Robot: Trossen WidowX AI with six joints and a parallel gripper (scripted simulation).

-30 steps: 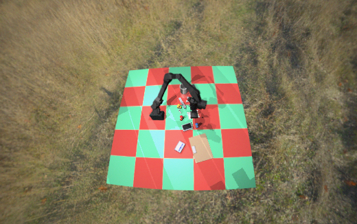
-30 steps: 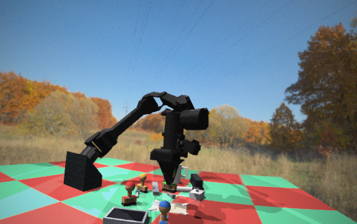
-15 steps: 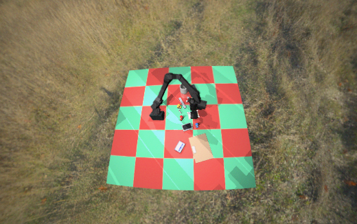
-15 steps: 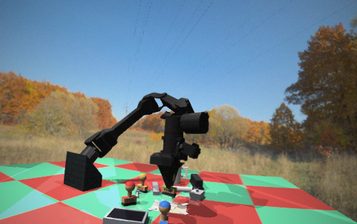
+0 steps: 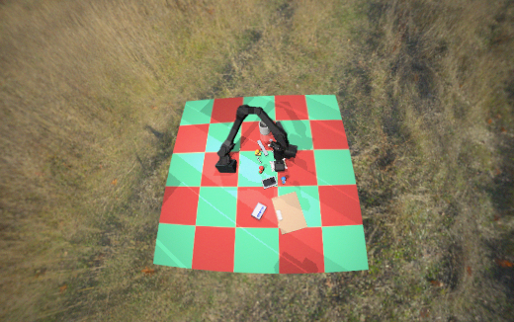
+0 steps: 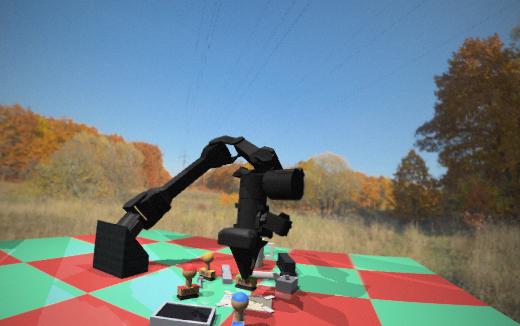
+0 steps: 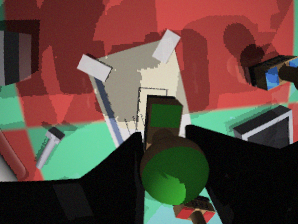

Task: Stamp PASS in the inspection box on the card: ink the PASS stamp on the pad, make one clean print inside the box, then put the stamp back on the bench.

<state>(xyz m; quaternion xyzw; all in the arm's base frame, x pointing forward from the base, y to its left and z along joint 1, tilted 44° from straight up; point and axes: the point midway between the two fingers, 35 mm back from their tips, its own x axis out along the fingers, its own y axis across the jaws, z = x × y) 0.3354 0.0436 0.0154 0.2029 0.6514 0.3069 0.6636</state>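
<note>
Now: gripper tip 5 cm above the card and 1 cm to the right of it. From my gripper tip the other things lie so: red-knobbed stamp (11 cm behind, 5 cm to the right, 3 cm below); then blue-knobbed stamp (11 cm to the right, 4 cm ahead, 3 cm below); then green-knobbed stamp (right at my gripper tip).
</note>
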